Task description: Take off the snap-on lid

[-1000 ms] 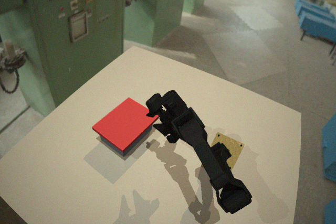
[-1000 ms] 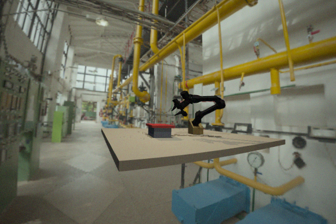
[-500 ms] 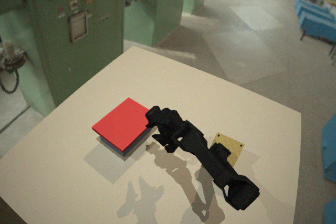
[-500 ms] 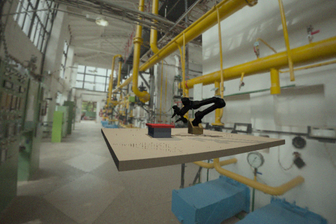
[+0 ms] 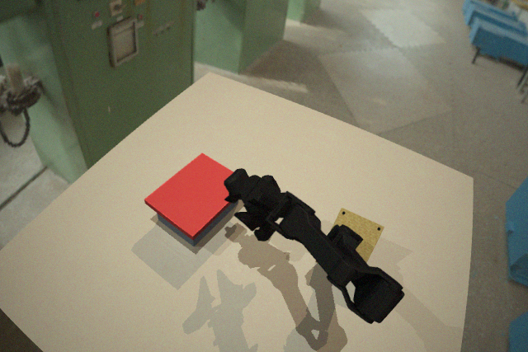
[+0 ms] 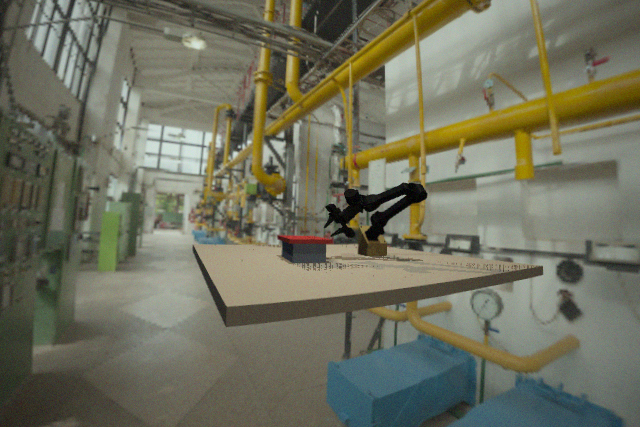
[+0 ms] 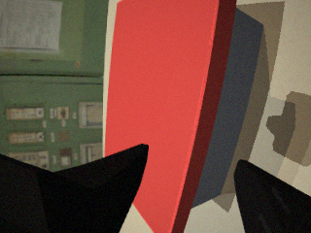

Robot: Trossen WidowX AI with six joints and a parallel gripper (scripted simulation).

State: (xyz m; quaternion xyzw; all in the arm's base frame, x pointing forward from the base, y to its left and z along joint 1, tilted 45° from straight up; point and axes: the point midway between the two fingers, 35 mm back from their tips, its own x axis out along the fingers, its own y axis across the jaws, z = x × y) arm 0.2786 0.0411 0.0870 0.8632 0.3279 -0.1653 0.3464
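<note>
The lid lies 120 mm ahead of my gripper tip, 10 mm to the right of it and 30 mm below it. The rest, counted from my gripper tip: storage box (120 mm ahead, 10 mm to the right, 80 mm below).
</note>
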